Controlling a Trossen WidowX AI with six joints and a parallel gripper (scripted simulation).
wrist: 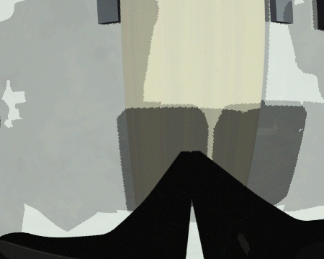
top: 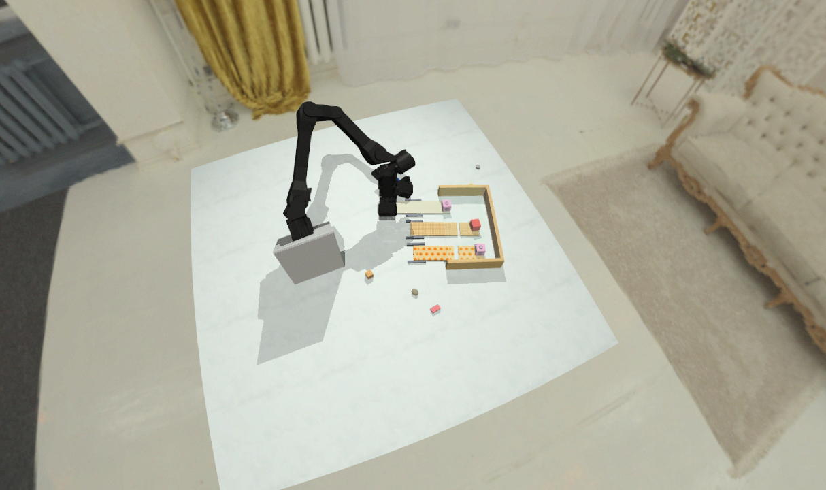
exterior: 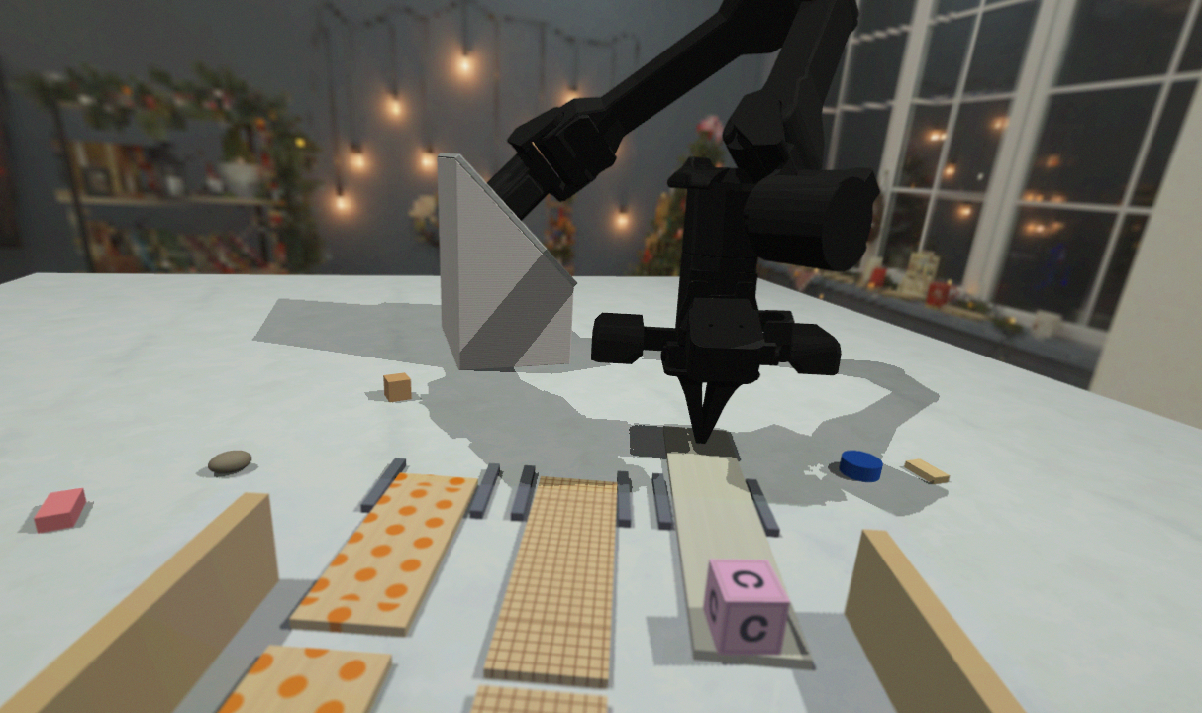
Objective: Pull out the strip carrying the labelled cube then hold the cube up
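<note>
Now: gripper tip 90 mm short of the cream strip and 50 mm to the left of it. Also, from my gripper tip: pebble (340 mm to the right, 80 mm behind); brown cube (220 mm to the right, 180 mm behind); blue disc (100 mm to the left, 80 mm ahead).
</note>
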